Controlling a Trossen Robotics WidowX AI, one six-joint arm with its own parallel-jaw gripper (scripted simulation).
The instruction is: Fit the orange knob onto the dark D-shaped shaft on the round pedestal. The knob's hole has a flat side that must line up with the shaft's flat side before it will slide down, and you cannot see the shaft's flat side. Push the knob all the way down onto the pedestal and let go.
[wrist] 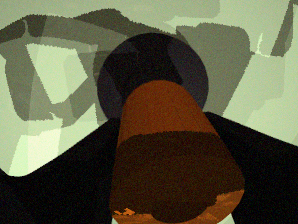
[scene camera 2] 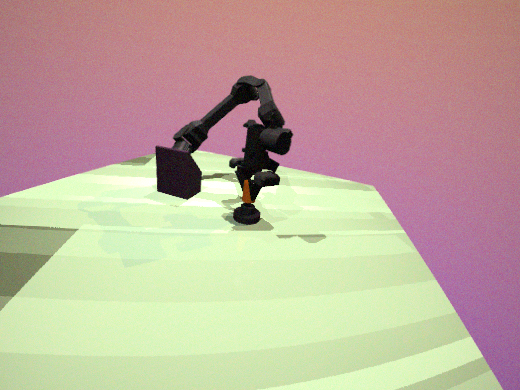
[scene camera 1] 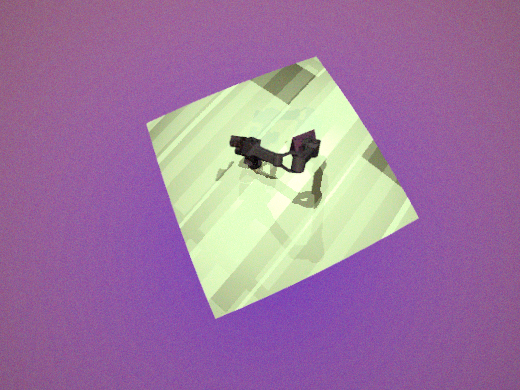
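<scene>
Dark round pedestal (wrist: 142, 58) visible. Gripper visible at (scene camera 2: 249, 197), also at (wrist: 161, 123).
</scene>
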